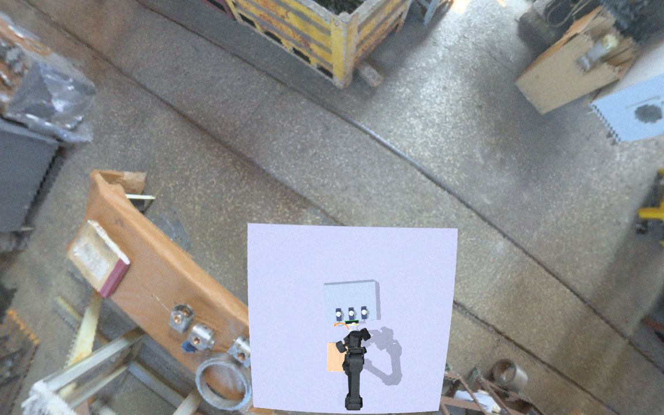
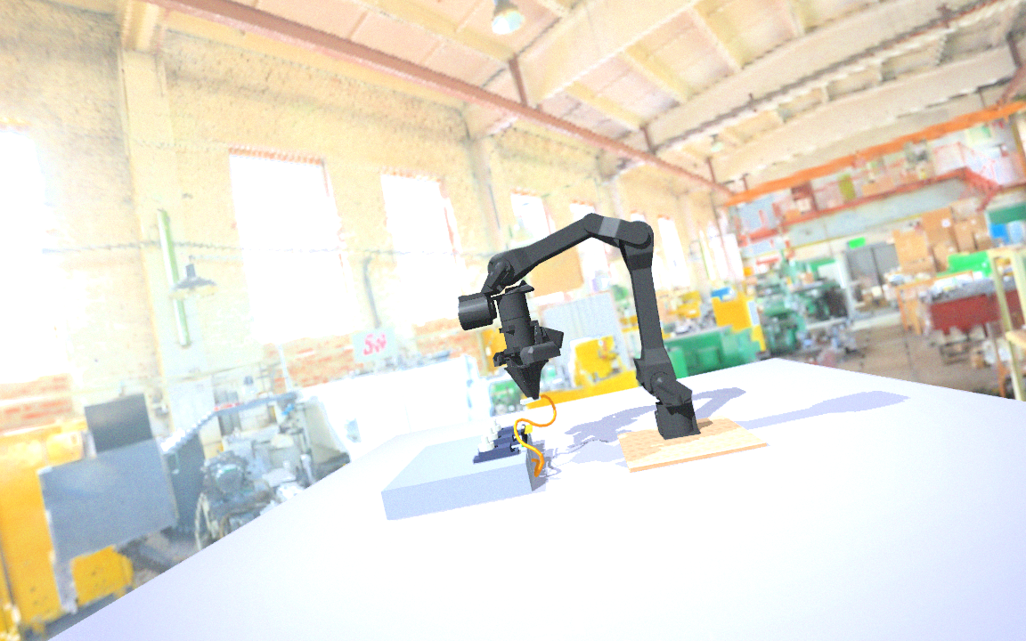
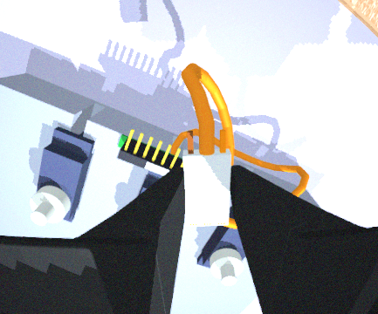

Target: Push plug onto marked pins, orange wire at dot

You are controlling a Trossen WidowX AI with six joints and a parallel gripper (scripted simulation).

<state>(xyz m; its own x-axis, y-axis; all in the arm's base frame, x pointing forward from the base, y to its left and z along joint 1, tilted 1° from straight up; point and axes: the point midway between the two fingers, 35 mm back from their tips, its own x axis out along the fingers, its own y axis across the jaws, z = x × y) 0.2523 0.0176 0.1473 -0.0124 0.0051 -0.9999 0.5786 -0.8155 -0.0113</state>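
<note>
Now: the green mark 7 cm below my gripper tip and 3 cm ahead of it. From my gripper tip the other things lie so: pale grey holder 19 cm ahead, 10 cm below, 3 cm to the left; then dark blue servo 8 cm below, 8 cm ahead, 1 cm to the left.
</note>
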